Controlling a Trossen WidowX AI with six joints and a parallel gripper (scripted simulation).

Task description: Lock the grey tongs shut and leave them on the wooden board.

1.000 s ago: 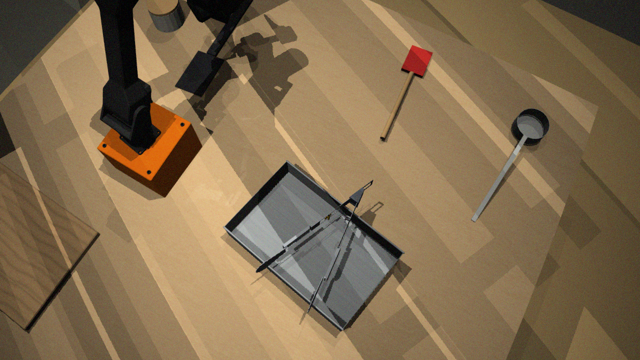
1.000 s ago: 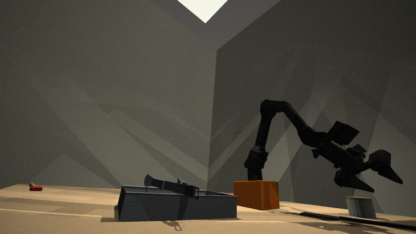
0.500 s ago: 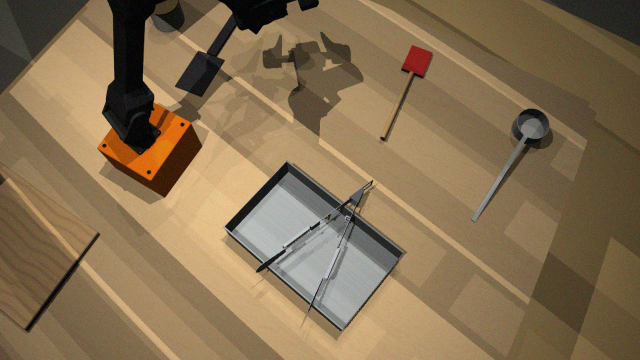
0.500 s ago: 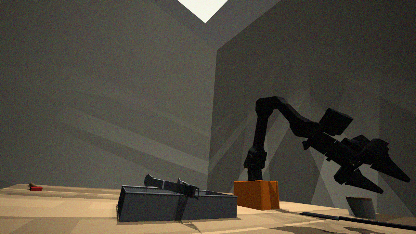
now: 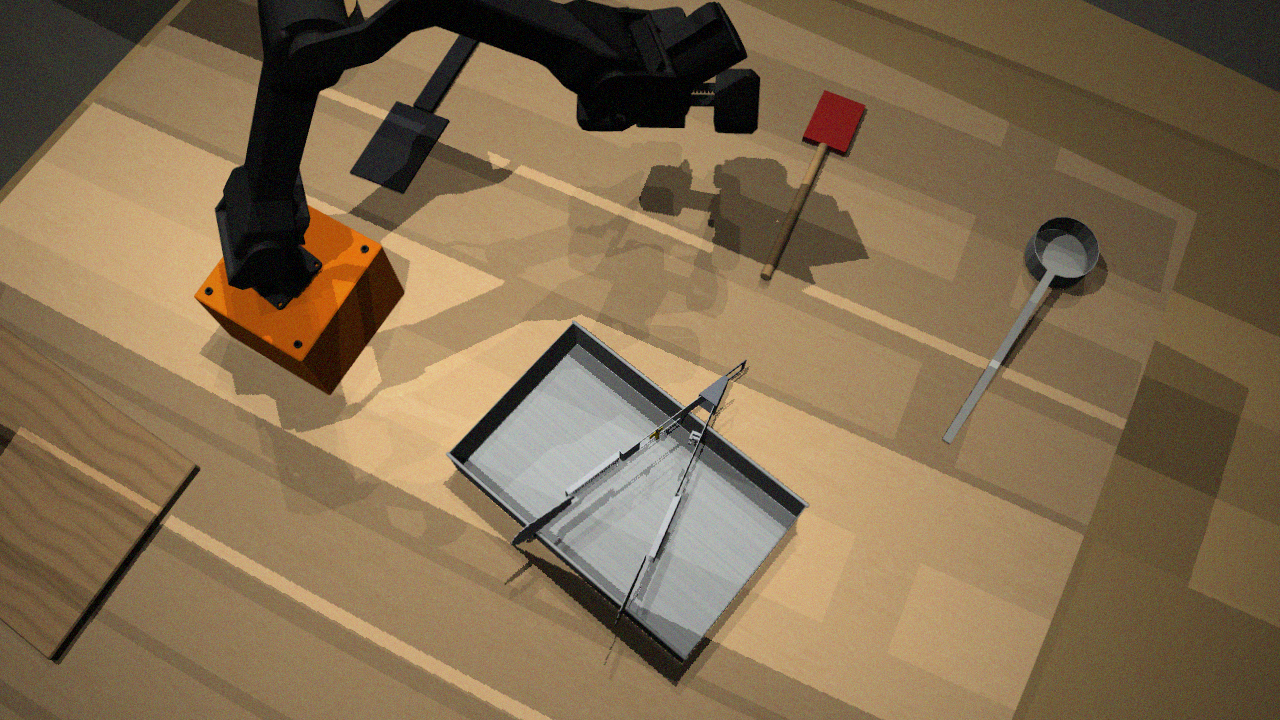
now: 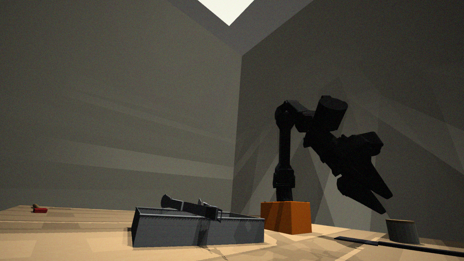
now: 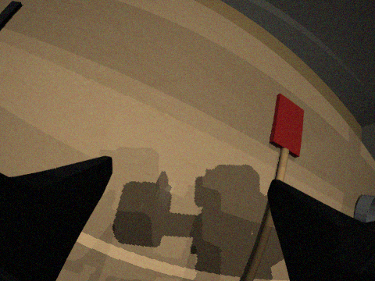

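Now: the grey roasting tin 360 mm to the right of my gripper tip, 190 mm ahead of it and 80 mm below it. Also, from my gripper tip: black spatula 310 mm behind, 110 mm to the right, 100 mm below; then red spatula 130 mm ahead, 100 mm to the left, 100 mm below; then lidded pot 470 mm behind, 120 mm to the right, 70 mm below.
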